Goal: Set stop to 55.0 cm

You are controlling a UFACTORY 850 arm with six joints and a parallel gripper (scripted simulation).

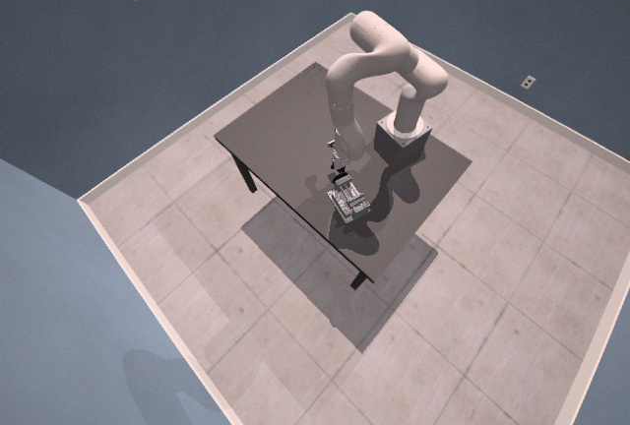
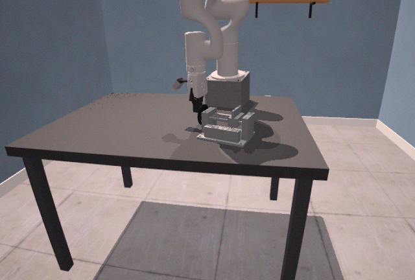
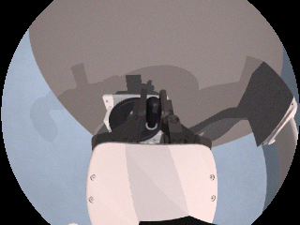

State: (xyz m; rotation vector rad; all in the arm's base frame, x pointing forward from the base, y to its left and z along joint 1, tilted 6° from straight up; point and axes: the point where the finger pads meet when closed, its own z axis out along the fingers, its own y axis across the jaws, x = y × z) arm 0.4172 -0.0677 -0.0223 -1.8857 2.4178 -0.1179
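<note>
The black handwheel is 1 cm ahead of my hand, 2 cm to the left of it and 1 cm below it. From my hand the other things lie so: dark handle: 1 cm to the left; then grey stop fixture: 8 cm ahead, 18 cm to the left, 1 cm below.
</note>
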